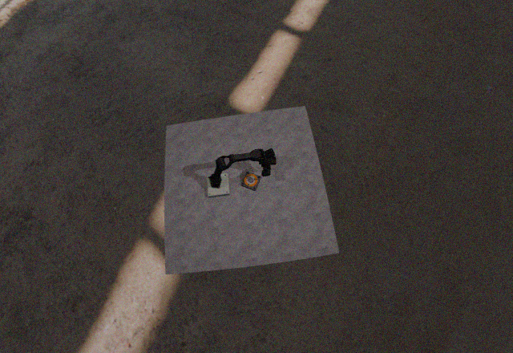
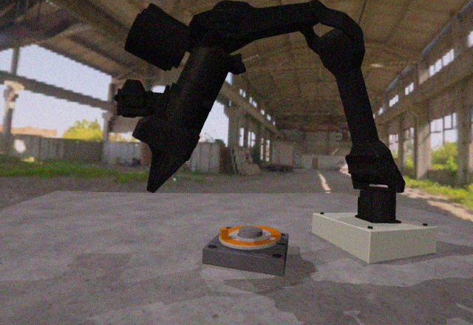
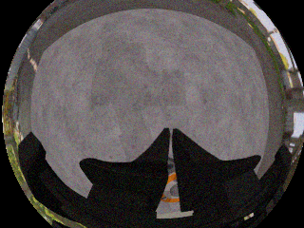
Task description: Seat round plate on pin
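Right now the round plate is 130 mm behind my gripper tip, 60 mm to the right of it and 80 mm below it. Also, from my gripper tip: square base (150 mm behind, 70 mm to the right, 90 mm below).
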